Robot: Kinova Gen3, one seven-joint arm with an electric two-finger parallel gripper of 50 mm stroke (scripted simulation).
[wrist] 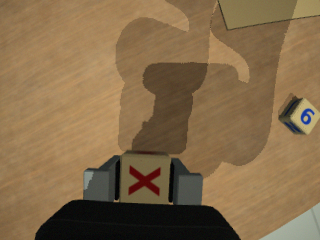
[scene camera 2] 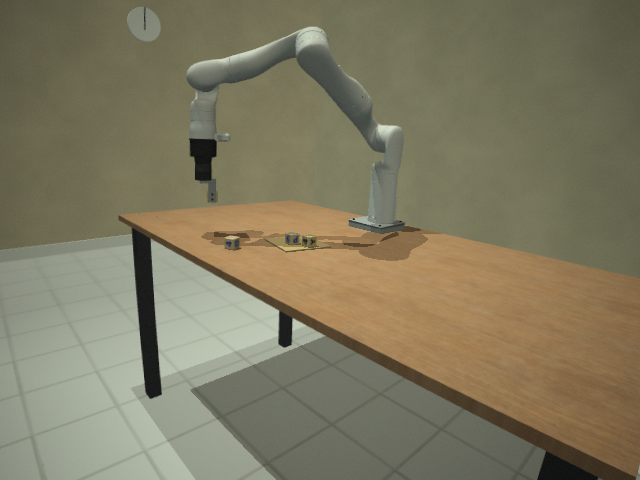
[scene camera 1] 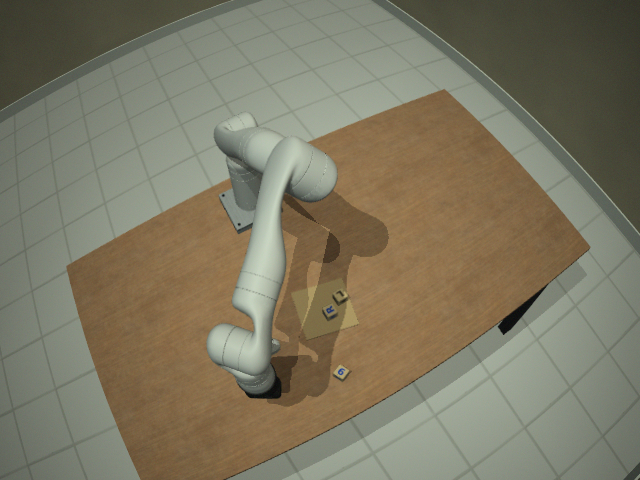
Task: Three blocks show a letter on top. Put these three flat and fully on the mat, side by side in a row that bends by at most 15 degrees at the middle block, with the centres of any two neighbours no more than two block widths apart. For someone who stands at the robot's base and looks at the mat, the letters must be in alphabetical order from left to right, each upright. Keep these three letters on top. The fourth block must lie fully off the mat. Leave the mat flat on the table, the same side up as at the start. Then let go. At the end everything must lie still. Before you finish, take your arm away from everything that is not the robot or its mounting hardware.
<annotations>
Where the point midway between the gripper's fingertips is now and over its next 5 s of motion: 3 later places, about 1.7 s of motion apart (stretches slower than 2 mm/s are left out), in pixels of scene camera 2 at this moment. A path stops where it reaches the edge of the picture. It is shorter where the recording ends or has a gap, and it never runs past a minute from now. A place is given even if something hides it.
The gripper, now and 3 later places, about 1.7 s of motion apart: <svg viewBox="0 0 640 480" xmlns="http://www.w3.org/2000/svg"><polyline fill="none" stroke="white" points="212,201 286,204 286,237 287,217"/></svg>
</annotations>
